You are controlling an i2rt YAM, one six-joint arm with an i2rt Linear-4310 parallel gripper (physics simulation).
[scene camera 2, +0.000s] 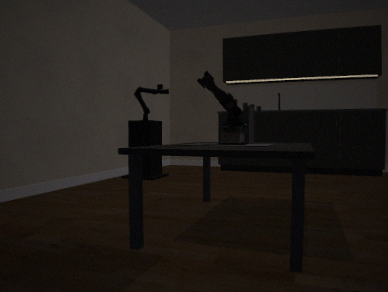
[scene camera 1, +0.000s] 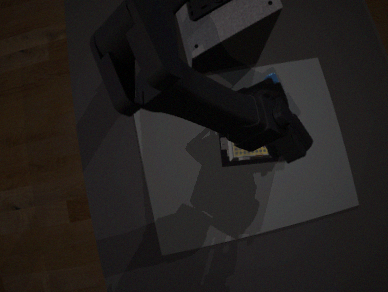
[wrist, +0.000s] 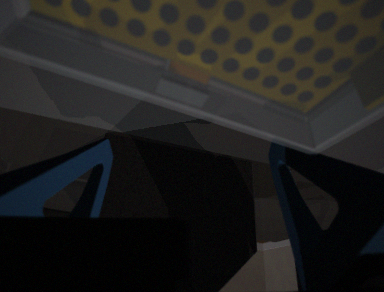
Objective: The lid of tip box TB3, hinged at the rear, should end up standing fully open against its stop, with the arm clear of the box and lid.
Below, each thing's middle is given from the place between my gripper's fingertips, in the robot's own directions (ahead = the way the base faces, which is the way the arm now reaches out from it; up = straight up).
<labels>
Right now the tip box [scene camera 1: 230,155] is 9 cm ahead of my hand, 1 cm to the left of it and 2 cm below it. The rest, counted from my hand: grey mat [scene camera 1: 196,202]: 11 cm ahead, 6 cm below.
</labels>
